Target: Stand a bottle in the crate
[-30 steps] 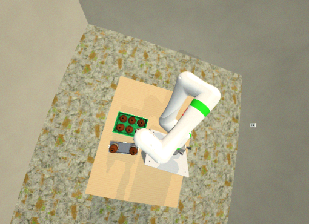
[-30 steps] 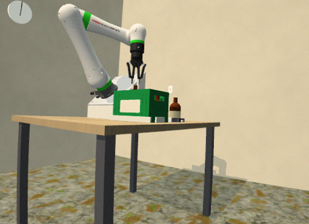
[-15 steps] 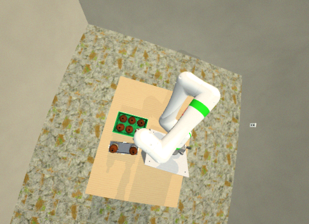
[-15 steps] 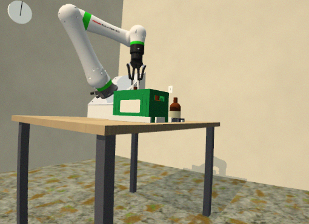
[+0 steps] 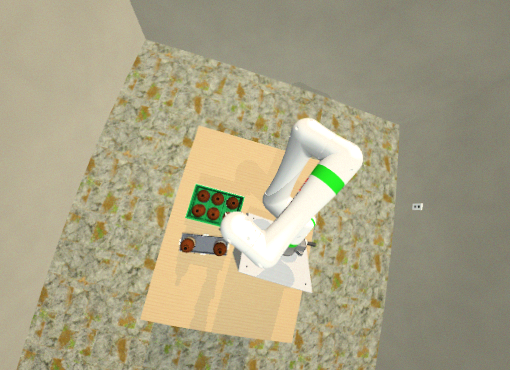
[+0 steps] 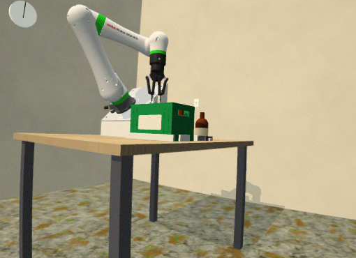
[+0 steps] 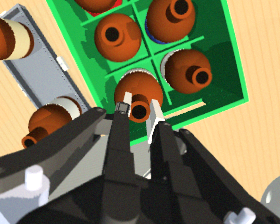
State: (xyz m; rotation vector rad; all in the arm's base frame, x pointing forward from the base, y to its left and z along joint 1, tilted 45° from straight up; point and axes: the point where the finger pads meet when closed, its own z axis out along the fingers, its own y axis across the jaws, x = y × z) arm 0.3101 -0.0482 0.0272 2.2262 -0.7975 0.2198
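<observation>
My gripper is now 9 cm above the brown bottle. The rest, counted from my hand: grey tray (19 cm to the left, 19 cm below, 9 cm ahead); green crate (12 cm below, 9 cm ahead, 4 cm to the right).
</observation>
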